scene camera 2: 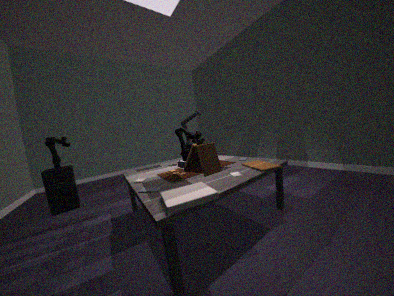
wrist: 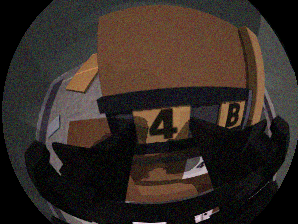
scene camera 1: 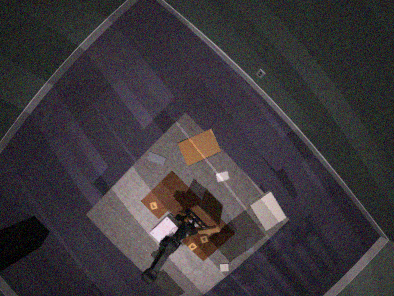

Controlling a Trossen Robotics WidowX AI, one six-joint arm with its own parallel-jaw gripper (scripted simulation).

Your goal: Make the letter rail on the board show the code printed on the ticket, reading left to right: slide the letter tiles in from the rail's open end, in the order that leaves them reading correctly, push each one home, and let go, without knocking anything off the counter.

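White block (scene camera 1: pixel 266 209), same spot as (scene camera 2: pixel 192 190). Wrist view misses the block, hidden by a brown board.
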